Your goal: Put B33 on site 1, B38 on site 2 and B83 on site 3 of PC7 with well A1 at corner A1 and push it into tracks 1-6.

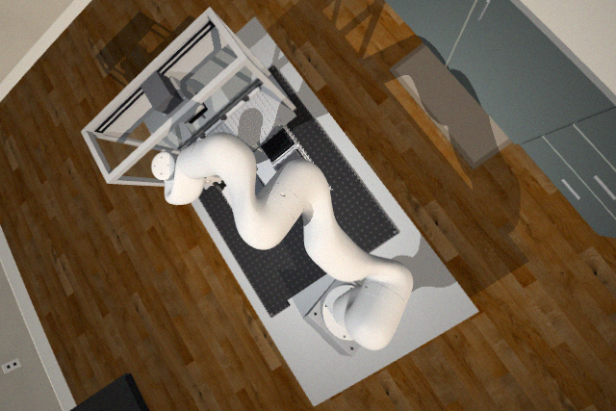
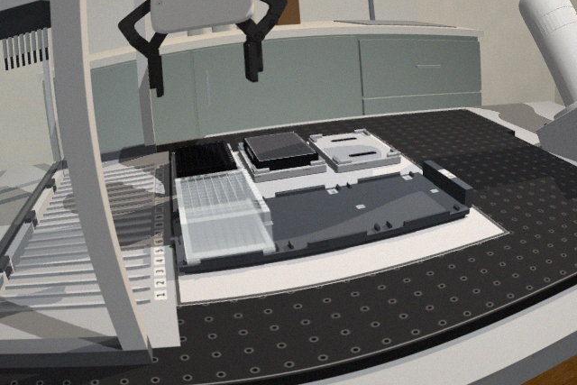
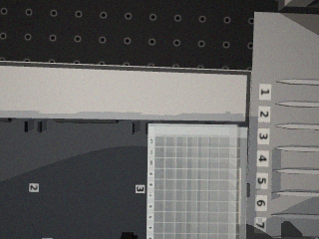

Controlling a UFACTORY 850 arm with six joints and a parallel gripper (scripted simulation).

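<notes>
Now: hand 22 cm to the left of the black welled plate and 15 cm above it. From my hand the other things lie so: white frame post: 10 cm ahead, 19 cm to the left, 8 cm above; then dark plate carrier PC7: 11 cm behind, 15 cm below; then clear deep-well block B83: 14 cm below.
</notes>
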